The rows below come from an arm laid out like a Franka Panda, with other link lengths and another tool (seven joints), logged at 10 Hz.
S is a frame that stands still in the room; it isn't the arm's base.
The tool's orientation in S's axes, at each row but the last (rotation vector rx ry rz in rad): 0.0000, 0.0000, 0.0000; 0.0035, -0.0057, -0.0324; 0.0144, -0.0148, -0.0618; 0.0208, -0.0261, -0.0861; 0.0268, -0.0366, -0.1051; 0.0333, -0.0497, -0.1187
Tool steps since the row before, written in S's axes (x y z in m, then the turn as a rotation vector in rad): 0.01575, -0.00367, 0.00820, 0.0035, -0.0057, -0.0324; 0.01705, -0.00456, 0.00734, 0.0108, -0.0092, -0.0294; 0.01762, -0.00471, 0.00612, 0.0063, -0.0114, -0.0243; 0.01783, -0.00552, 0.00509, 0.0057, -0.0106, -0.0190; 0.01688, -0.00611, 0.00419, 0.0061, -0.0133, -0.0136; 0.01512, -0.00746, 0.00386, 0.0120, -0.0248, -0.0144
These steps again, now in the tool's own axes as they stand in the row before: 0.01575, -0.00367, 0.00820, 0.0035, -0.0057, -0.0324; 0.01723, -0.00398, 0.00726, 0.0109, -0.0090, -0.0294; 0.01796, -0.00352, 0.00592, 0.0066, -0.0113, -0.0242; 0.01836, -0.00386, 0.00471, 0.0061, -0.0105, -0.0189; 0.01757, -0.00419, 0.00370, 0.0070, -0.0130, -0.0135; 0.01607, -0.00549, 0.00330, 0.0142, -0.0237, -0.0142
